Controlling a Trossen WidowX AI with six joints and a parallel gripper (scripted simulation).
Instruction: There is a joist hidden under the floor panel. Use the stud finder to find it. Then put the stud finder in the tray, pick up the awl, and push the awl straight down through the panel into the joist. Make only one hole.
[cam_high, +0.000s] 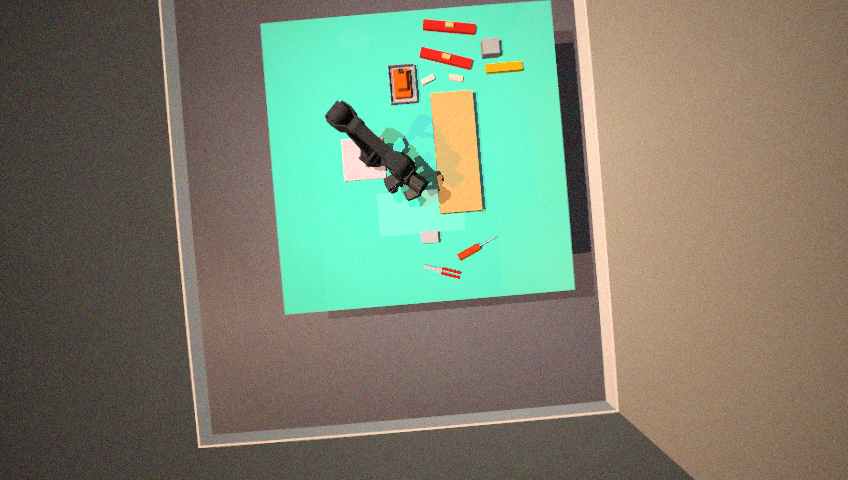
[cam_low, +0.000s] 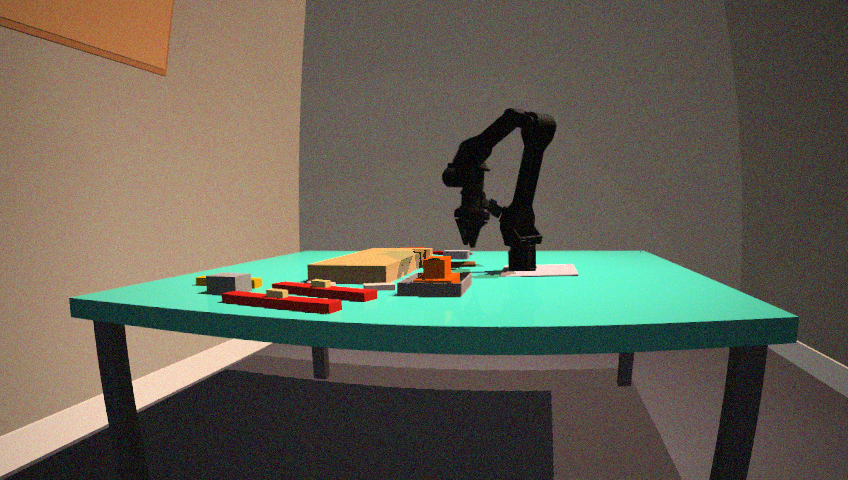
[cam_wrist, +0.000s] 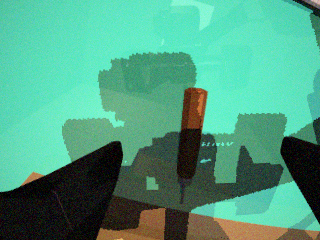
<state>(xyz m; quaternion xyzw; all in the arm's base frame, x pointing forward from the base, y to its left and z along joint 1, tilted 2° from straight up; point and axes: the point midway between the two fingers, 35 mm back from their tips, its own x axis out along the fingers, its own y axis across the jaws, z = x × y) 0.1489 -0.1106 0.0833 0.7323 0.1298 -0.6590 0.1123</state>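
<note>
Now: the awl 60 mm ahead of my gripper tip, 10 mm to the left of it and 50 mm below it. Also, from my gripper tip: orange stud finder (10 mm behind, 450 mm to the left, 10 mm below); grey tray (430 mm to the left, 40 mm below); red screwdriver (310 mm ahead, 290 mm to the right, 40 mm below).
</note>
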